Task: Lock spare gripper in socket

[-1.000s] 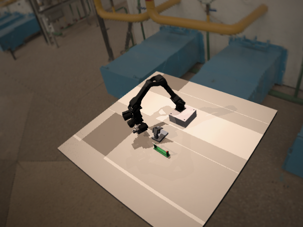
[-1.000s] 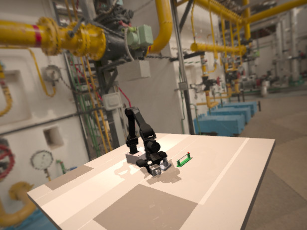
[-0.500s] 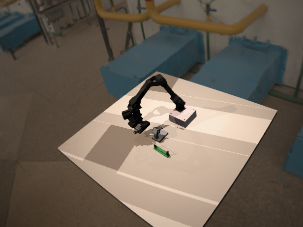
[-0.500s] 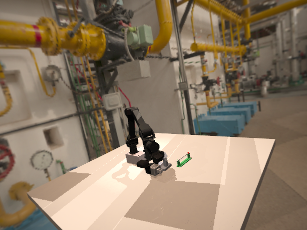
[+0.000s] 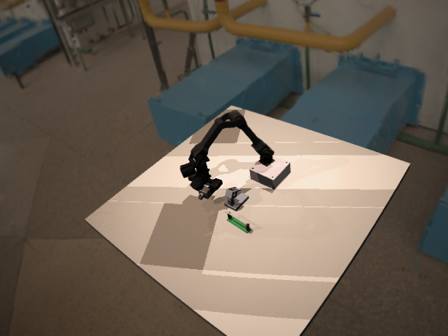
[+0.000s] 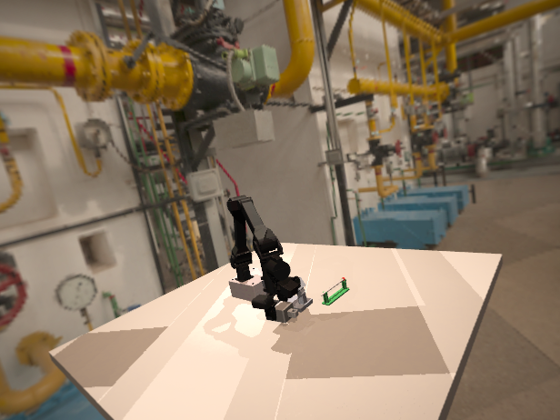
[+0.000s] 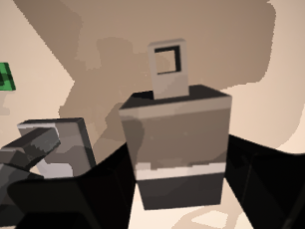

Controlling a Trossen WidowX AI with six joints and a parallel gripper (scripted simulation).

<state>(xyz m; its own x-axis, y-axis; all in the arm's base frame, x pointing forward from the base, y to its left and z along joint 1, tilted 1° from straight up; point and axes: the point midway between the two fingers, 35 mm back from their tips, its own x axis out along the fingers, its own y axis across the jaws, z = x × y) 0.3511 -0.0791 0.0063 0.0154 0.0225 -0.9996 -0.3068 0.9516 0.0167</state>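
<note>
Right now my gripper tip is 70 mm past the grey mount, 130 mm to the right of it and 10 mm below it. Round my gripper tip: green cradle (10 mm ahead, 260 mm to the left, 20 mm below); spare gripper (10 mm ahead, 20 mm above).
</note>
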